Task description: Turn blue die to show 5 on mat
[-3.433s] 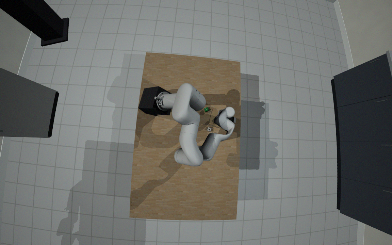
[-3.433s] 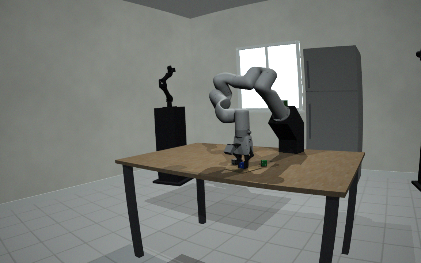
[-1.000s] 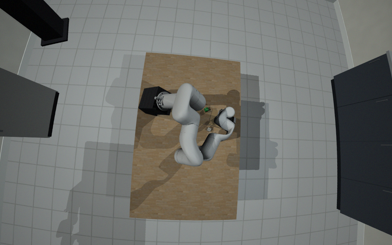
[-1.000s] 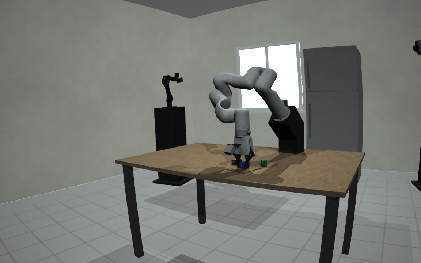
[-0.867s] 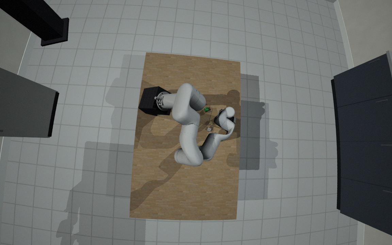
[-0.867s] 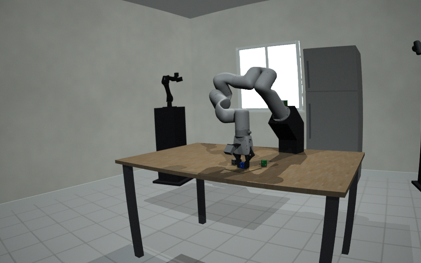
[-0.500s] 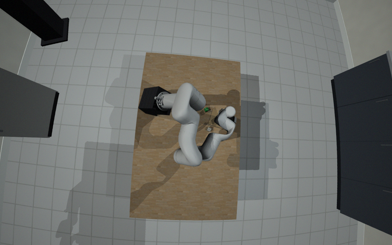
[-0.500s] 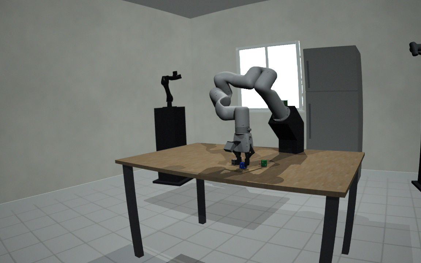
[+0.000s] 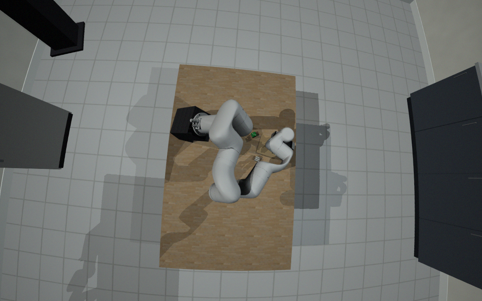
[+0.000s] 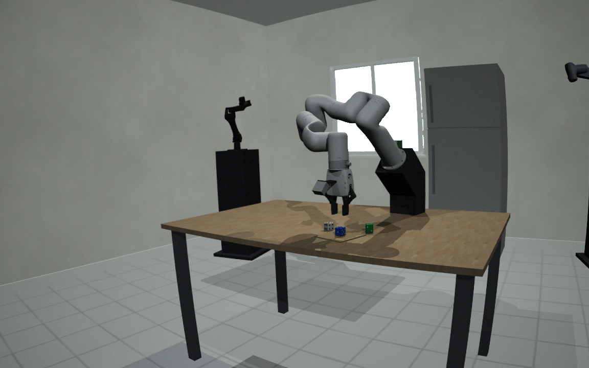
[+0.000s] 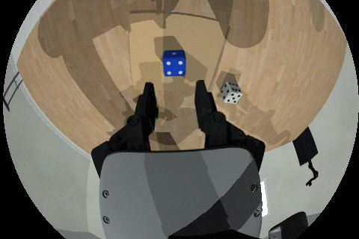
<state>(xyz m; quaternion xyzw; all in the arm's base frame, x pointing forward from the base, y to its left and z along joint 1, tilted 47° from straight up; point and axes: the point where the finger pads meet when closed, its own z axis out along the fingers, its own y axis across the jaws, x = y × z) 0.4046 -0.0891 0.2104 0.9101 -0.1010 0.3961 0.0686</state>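
The blue die is 80 mm below my hand. The rest, counted from my hand: white die 100 mm behind, 90 mm below, 80 mm to the right; then tan mat 100 mm below; then green die 90 mm to the left, 90 mm below, 90 mm behind.
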